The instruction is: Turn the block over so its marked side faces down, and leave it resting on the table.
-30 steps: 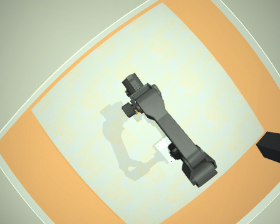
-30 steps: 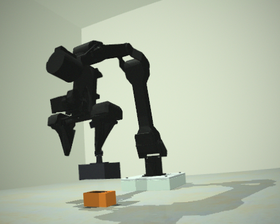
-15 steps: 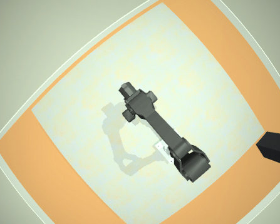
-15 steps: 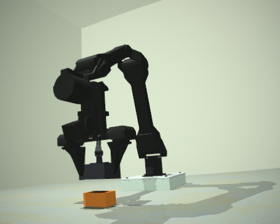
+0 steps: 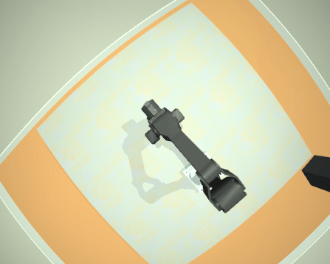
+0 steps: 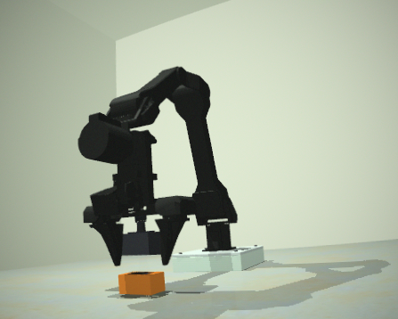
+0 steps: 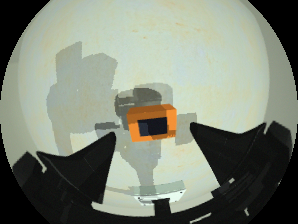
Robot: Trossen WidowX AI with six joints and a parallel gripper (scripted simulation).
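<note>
My gripper tip is now 2 cm above the block.
</note>
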